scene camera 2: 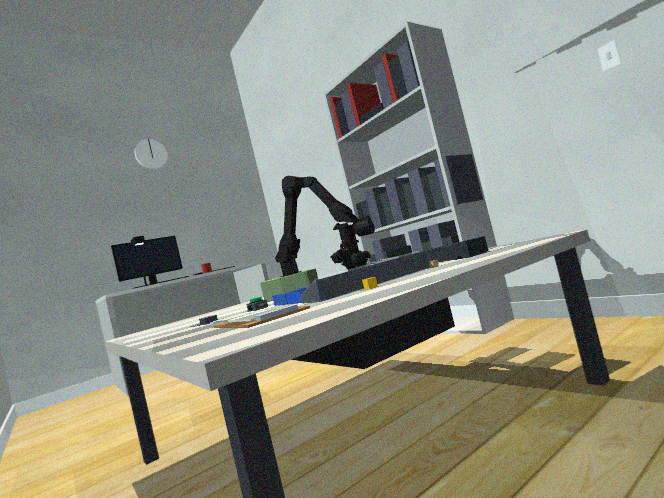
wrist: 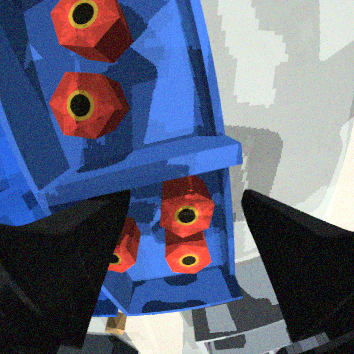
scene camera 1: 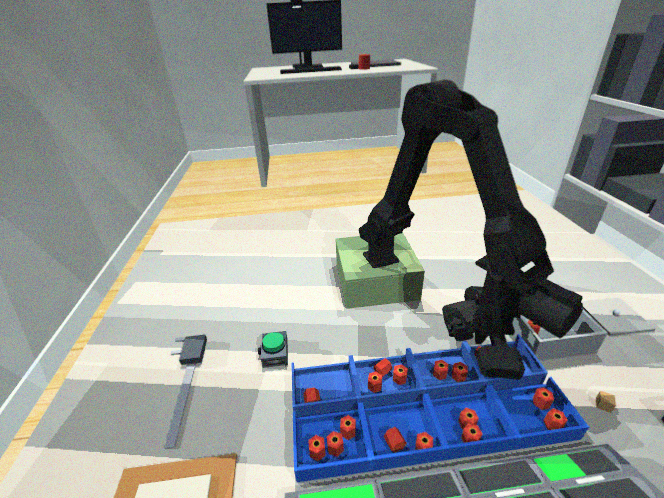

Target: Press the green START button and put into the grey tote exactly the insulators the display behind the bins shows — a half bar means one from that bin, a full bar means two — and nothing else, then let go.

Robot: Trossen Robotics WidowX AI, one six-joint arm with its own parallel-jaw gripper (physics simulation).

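Places are measured from the arm's base along level axes (x ahead, y left, z up), in centimetres.
Pixels of known places: gripper, between the fingertips: (wrist: 187, 194); arm's base, origin of its link: (scene camera 2: 291, 274) (scene camera 1: 380, 257).
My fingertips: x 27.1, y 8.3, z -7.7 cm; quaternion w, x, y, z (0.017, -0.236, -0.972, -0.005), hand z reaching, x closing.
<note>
For each thing: its top centre in the pictures, then the offset to it from my fingertips. "spot": a spot on its surface instead.
- grey tote, centre of its top: (wrist: 280, 337) (scene camera 1: 548, 308) (scene camera 2: 375, 261) dx -2.6, dy +16.5, dz +4.7 cm
- green START button, centre of its top: (scene camera 1: 272, 338) (scene camera 2: 255, 297) dx -15.4, dy -36.2, dz +3.4 cm
- display, a spot on its surface: (scene camera 1: 418, 485) spot: dx +16.4, dy -23.0, dz +3.9 cm
- caliper, centre of its top: (scene camera 1: 176, 378) (scene camera 2: 210, 317) dx -14.3, dy -54.4, dz +1.2 cm
- brown-edged board, a spot on its surface: (scene camera 1: 233, 471) spot: dx +4.6, dy -46.0, dz -0.1 cm
- brown nut, centre of its top: (wrist: 113, 330) (scene camera 1: 607, 397) dx +14.3, dy +12.8, dz +1.3 cm
- yellow block, centre of its top: (scene camera 2: 368, 278) dx +28.5, dy -29.2, dz +2.0 cm
My gripper (scene camera 1: 499, 364) (scene camera 2: 351, 262) (wrist: 187, 194) is open and empty, low over the back right compartment of the blue bins (scene camera 1: 375, 463) (scene camera 2: 289, 296) (wrist: 165, 162). In the wrist view, two red insulators (wrist: 186, 212) (wrist: 188, 259) lie between the finger lines; a third (wrist: 127, 250) is partly behind the left finger. The grey tote (scene camera 1: 568, 344) (wrist: 250, 332) stands right of the bins; something red shows inside. The green START button (scene camera 1: 273, 342) (scene camera 2: 255, 299) is left of them. The display (scene camera 1: 418, 485) is partly cut off; green bars (scene camera 1: 560, 467) (scene camera 1: 337, 492) show on it.
The arm stands on a green block (scene camera 1: 375, 289) (scene camera 2: 289, 284). A caliper (scene camera 1: 185, 396) and a brown-edged board (scene camera 1: 233, 471) lie left of the bins. A brown nut (scene camera 1: 606, 400) (wrist: 116, 324) lies to their right. A yellow block (scene camera 2: 370, 283) stands behind the display.
</note>
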